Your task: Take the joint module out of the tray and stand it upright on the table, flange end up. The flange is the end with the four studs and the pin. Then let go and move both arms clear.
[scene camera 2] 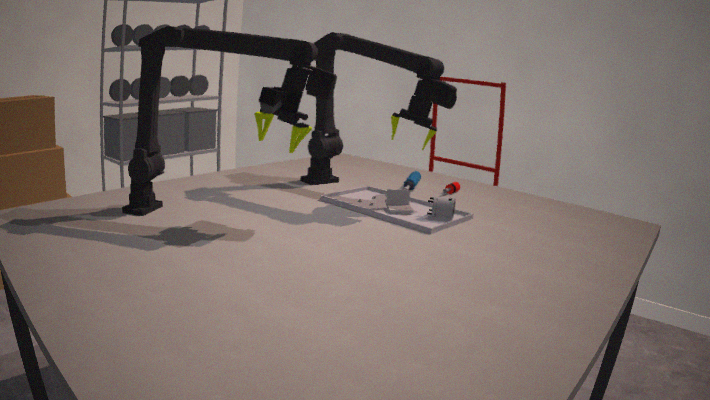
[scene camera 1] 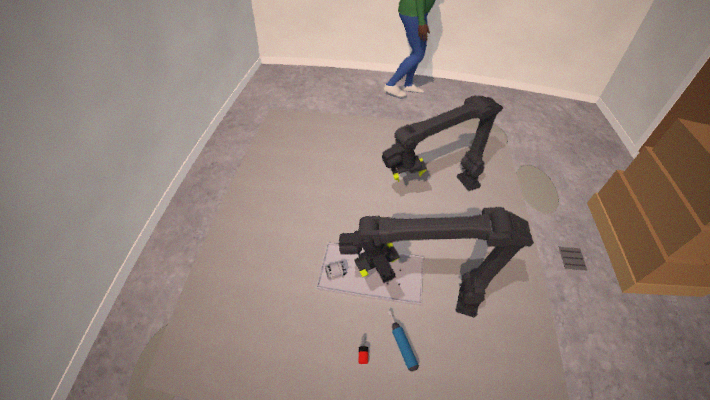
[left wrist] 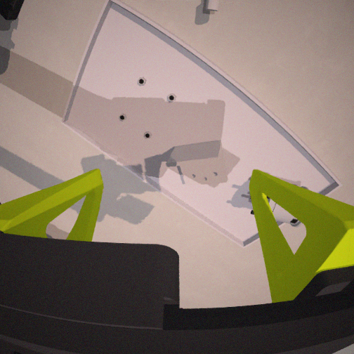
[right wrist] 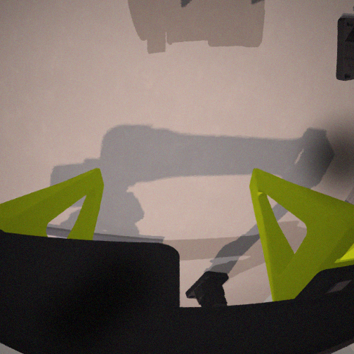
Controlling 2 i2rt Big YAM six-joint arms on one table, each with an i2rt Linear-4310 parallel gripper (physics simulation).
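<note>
The joint module, a small silver-grey ribbed piece, sits at one end of the flat white tray. In scene camera 2 the module is at the tray's near right end. My left gripper hangs open and empty well above the tray's middle. In the left wrist view the open fingers frame the tray, and the right finger partly hides the module. My right gripper is open and empty, high over bare table away from the tray.
A grey block sits mid-tray beside four small holes. A blue-handled screwdriver and a red-handled one lie on the table beyond the tray. A person stands at the back wall. Cardboard boxes stand off the table.
</note>
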